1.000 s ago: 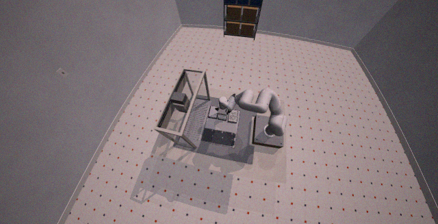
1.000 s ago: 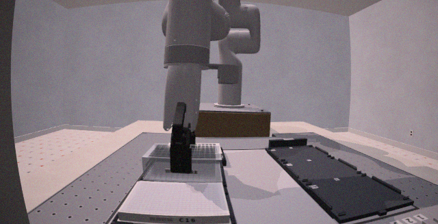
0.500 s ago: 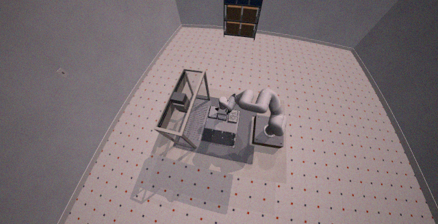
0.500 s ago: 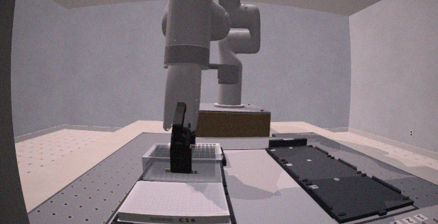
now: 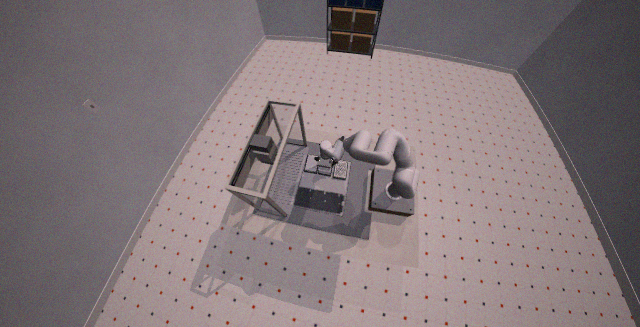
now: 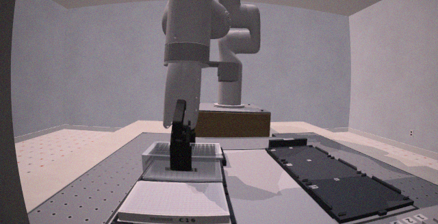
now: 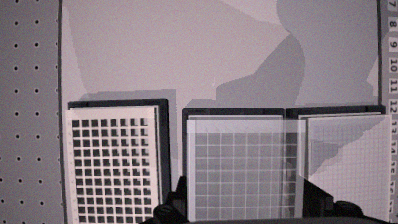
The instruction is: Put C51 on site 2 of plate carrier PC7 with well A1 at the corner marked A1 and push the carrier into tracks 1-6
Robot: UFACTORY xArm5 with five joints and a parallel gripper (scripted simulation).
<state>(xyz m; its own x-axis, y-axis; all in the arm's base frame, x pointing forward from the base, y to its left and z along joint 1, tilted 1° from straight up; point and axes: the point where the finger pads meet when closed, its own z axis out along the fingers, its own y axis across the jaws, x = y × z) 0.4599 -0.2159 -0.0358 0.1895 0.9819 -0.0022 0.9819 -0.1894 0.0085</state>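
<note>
Now: hand 4 cm above the nest S2. From my hand the other things lie so: instrument frame post: 46 cm ahead, 33 cm to the left, 20 cm above; plate carrier PC7: 26 cm to the left, 5 cm ahead, 3 cm below.
</note>
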